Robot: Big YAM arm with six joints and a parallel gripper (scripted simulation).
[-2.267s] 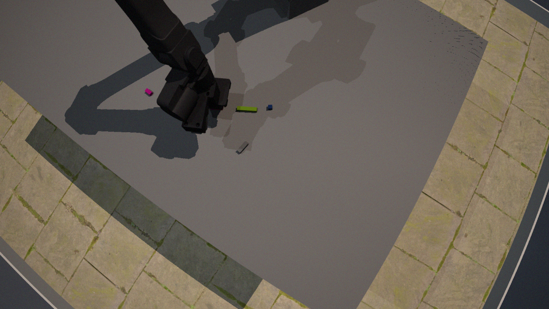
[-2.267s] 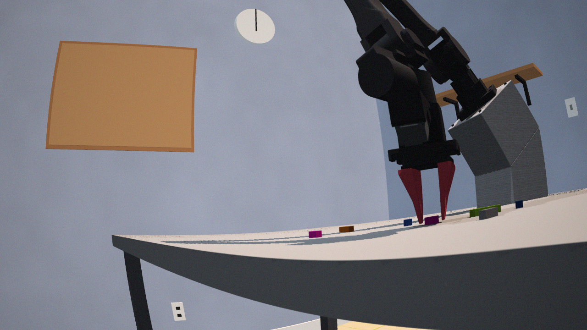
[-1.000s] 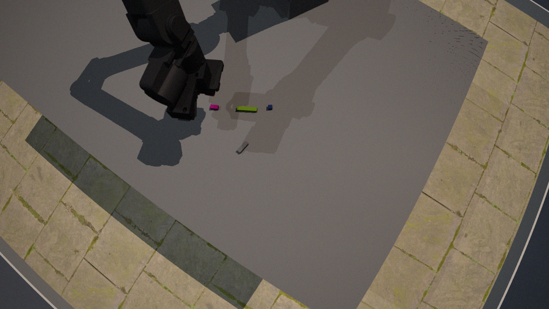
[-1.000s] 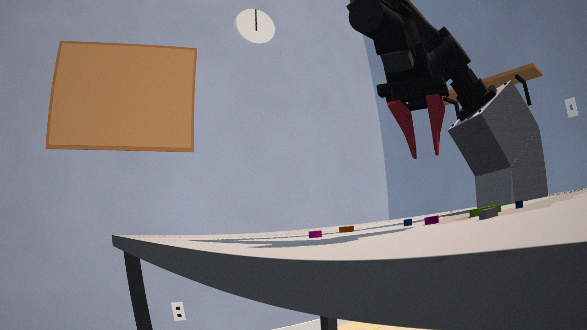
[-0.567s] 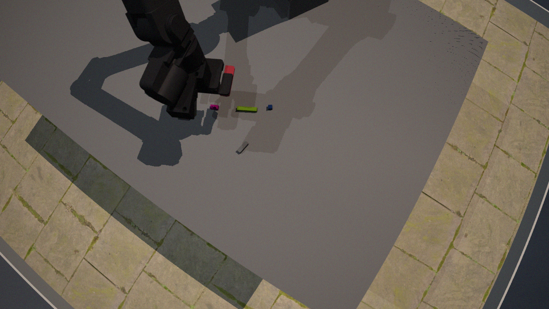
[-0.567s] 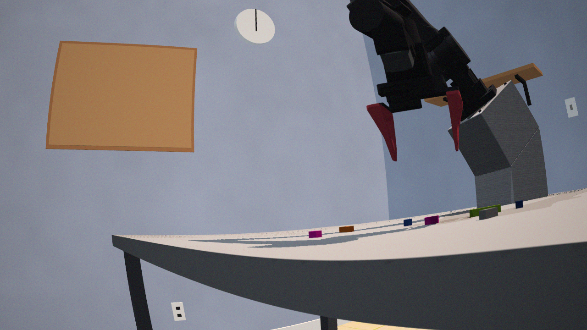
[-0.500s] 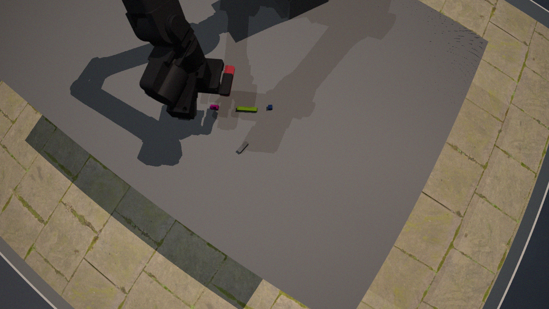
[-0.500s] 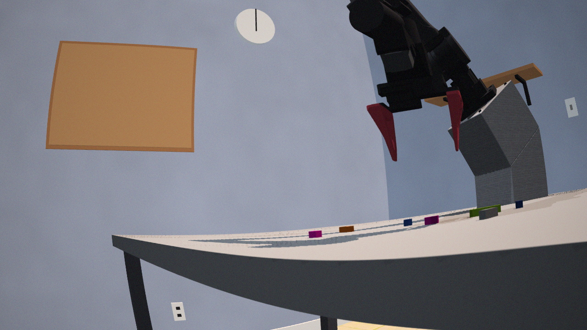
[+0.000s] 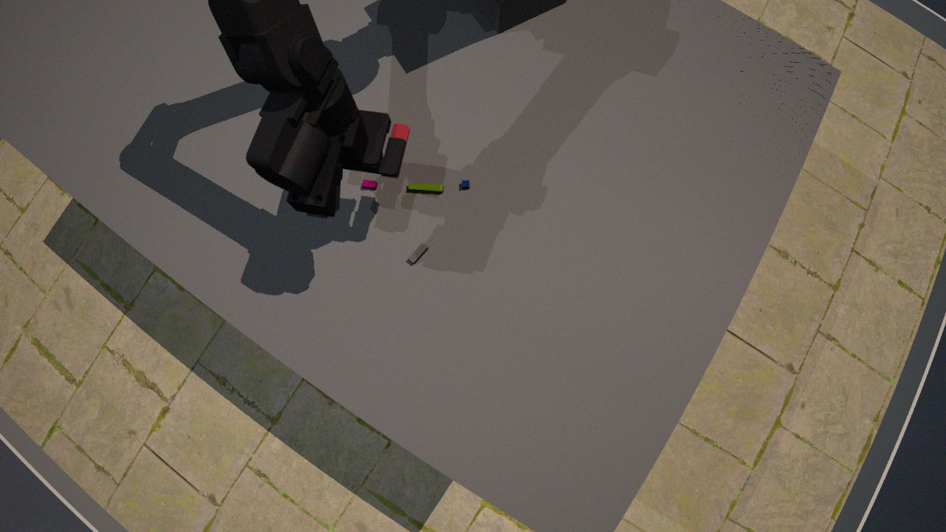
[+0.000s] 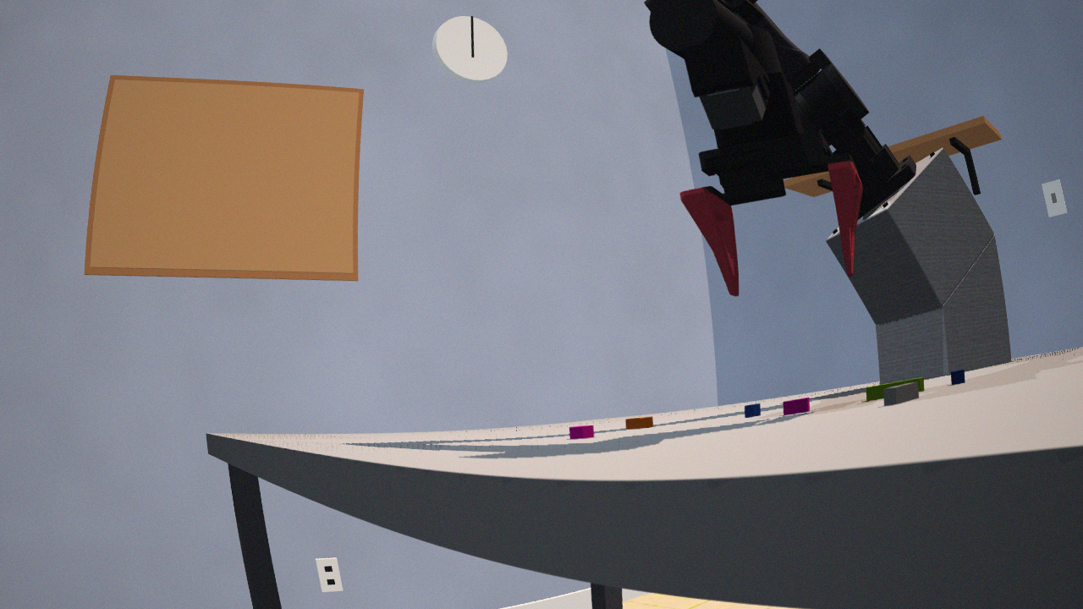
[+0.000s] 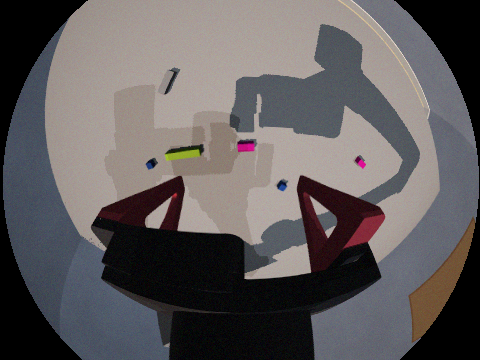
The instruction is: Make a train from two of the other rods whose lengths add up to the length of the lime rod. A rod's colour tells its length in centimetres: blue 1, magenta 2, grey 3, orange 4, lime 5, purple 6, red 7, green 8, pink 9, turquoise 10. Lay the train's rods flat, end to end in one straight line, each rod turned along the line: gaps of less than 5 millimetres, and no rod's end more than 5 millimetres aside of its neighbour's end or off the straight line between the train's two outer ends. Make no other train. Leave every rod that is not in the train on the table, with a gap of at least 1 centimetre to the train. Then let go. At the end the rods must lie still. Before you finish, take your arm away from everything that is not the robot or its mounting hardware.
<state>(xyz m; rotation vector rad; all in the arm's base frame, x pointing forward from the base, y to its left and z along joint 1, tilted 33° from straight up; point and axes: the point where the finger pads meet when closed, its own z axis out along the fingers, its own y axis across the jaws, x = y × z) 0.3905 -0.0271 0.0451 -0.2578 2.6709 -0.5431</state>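
Now: the grey rod 70 mm ahead of my hand, 90 mm to the left of it and 90 mm below it. From my hand the other things lie so: lime rod (20 mm behind, 70 mm to the left, 90 mm below); orange rod (110 mm behind, 210 mm to the right, 90 mm below).
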